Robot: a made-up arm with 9 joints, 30 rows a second.
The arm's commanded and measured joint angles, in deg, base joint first. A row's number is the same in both.
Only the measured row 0 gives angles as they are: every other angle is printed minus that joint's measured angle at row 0.
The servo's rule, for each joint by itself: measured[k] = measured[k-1] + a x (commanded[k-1-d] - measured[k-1]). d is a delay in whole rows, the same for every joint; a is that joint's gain. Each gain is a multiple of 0.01, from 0.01 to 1. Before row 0 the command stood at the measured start. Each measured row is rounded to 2 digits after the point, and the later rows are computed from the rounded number. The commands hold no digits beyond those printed.
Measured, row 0:
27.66, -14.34, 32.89, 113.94, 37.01, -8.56, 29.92, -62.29, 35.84
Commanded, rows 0 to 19:
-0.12, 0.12, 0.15, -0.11, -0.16, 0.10, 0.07, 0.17, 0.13
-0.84, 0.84, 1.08, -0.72, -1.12, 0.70, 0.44, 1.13, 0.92
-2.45, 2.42, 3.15, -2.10, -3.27, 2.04, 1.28, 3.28, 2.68
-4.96, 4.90, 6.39, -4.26, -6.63, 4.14, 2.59, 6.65, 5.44
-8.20, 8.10, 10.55, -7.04, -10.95, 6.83, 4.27, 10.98, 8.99
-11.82, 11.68, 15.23, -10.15, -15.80, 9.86, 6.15, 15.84, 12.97
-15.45, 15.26, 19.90, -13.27, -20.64, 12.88, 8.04, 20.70, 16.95
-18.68, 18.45, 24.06, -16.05, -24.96, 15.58, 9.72, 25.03, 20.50
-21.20, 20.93, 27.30, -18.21, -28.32, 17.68, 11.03, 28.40, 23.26
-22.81, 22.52, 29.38, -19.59, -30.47, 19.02, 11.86, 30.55, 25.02
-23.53, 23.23, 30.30, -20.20, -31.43, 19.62, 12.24, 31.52, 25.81
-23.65, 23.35, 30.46, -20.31, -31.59, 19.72, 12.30, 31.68, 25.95
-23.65, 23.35, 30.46, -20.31, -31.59, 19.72, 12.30, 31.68, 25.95
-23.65, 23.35, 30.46, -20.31, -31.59, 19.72, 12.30, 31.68, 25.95
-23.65, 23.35, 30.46, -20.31, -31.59, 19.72, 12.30, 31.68, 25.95
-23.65, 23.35, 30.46, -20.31, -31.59, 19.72, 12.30, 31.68, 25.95
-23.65, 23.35, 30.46, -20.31, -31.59, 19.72, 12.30, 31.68, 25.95
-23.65, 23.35, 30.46, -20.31, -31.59, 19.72, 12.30, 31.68, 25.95
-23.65, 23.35, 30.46, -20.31, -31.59, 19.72, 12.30, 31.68, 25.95
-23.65, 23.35, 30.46, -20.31, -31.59, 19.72, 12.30, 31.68, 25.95
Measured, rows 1 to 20:
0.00, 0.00, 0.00, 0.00, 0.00, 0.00, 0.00, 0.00, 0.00
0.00, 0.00, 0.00, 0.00, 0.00, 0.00, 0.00, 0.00, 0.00
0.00, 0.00, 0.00, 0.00, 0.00, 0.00, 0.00, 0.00, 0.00
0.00, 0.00, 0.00, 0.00, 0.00, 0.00, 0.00, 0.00, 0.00
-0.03, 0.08, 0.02, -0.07, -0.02, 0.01, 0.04, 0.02, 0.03
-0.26, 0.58, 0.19, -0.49, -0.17, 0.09, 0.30, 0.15, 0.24
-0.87, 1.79, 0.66, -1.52, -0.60, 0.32, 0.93, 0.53, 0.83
-2.02, 3.84, 1.58, -3.27, -1.44, 0.78, 1.99, 1.26, 1.94
-3.75, 6.65, 3.02, -5.68, -2.77, 1.51, 3.45, 2.43, 3.63
-6.01, 9.97, 4.97, -8.54, -4.59, 2.51, 5.18, 4.04, 5.87
-8.65, 13.46, 7.36, -11.57, -6.84, 3.75, 7.01, 6.04, 8.53
-11.46, 16.75, 10.03, -14.44, -9.38, 5.17, 8.74, 8.32, 11.40
-14.19, 19.51, 12.79, -16.85, -12.03, 6.67, 10.21, 10.73, 14.25
-16.60, 21.50, 15.44, -18.60, -14.61, 8.15, 11.27, 13.11, 16.83
-18.54, 22.64, 17.82, -19.62, -16.96, 9.53, 11.89, 15.32, 18.99
-19.97, 23.11, 19.84, -20.06, -19.01, 10.75, 12.15, 17.28, 20.66
-21.00, 23.27, 21.54, -20.22, -20.77, 11.83, 12.25, 19.01, 21.93
-21.74, 23.32, 22.97, -20.28, -22.28, 12.78, 12.28, 20.53, 22.89
-22.27, 23.34, 24.17, -20.30, -23.58, 13.61, 12.29, 21.87, 23.62
-22.66, 23.35, 25.18, -20.31, -24.70, 14.34, 12.30, 23.05, 24.18
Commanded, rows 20 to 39:
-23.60, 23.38, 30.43, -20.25, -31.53, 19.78, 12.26, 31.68, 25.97
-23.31, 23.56, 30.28, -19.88, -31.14, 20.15, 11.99, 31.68, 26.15
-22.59, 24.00, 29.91, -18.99, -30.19, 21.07, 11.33, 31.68, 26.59
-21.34, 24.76, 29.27, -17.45, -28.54, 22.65, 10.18, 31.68, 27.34
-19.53, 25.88, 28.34, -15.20, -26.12, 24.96, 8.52, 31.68, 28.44
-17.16, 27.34, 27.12, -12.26, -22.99, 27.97, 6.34, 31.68, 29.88
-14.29, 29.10, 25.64, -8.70, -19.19, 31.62, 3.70, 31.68, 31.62
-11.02, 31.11, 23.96, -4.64, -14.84, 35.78, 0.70, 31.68, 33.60
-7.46, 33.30, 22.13, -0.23, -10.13, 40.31, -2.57, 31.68, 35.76
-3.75, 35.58, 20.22, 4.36, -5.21, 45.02, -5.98, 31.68, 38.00
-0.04, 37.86, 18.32, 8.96, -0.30, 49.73, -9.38, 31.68, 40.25
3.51, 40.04, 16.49, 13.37, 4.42, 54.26, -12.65, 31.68, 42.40
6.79, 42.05, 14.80, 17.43, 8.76, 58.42, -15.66, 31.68, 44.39
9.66, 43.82, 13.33, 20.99, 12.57, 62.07, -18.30, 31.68, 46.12
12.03, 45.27, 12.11, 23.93, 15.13, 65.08, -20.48, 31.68, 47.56
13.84, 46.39, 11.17, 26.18, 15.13, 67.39, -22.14, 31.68, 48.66
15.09, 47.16, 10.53, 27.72, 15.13, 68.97, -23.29, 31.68, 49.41
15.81, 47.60, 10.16, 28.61, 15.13, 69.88, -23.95, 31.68, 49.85
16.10, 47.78, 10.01, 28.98, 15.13, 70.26, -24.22, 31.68, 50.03
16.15, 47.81, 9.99, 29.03, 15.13, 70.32, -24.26, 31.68, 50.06
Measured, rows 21 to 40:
-22.94, 23.35, 26.02, -20.31, -25.66, 14.99, 12.30, 24.09, 24.60
-23.14, 23.35, 26.73, -20.31, -26.49, 15.56, 12.30, 25.00, 24.92
-23.28, 23.35, 27.33, -20.31, -27.20, 16.06, 12.30, 25.80, 25.17
-23.38, 23.35, 27.83, -20.31, -27.81, 16.50, 12.30, 26.51, 25.36
-23.44, 23.37, 28.25, -20.27, -28.33, 16.89, 12.27, 27.13, 25.51
-23.40, 23.50, 28.57, -20.02, -28.72, 17.28, 12.09, 27.68, 25.66
-23.17, 23.83, 28.78, -19.36, -28.93, 17.73, 11.60, 28.16, 25.88
-22.66, 24.44, 28.86, -18.14, -28.88, 18.32, 10.69, 28.58, 26.23
-21.78, 25.39, 28.78, -16.26, -28.49, 19.12, 9.30, 28.95, 26.76
-20.49, 26.68, 28.51, -13.70, -27.72, 20.18, 7.41, 29.28, 27.51
-18.75, 28.28, 28.05, -10.50, -26.53, 21.55, 5.04, 29.57, 28.50
-16.59, 30.15, 27.40, -6.75, -24.89, 23.26, 2.26, 29.82, 29.72
-14.03, 32.23, 26.56, -2.58, -22.82, 25.31, -0.83, 30.04, 31.17
-11.15, 34.44, 25.55, 1.86, -20.35, 27.68, -4.13, 30.24, 32.81
-8.04, 36.70, 24.39, 6.40, -17.54, 30.33, -7.49, 30.41, 34.60
-4.81, 38.90, 23.13, 10.86, -14.47, 33.20, -10.79, 30.56, 36.47
-1.56, 40.98, 21.80, 15.06, -11.22, 36.23, -13.91, 30.69, 38.37
1.58, 42.85, 20.44, 18.86, -7.89, 39.33, -16.72, 30.81, 40.23
4.51, 44.45, 19.11, 22.10, -4.67, 42.42, -19.13, 30.91, 41.99
7.12, 45.73, 17.84, 24.71, -1.90, 45.42, -21.06, 31.00, 43.59

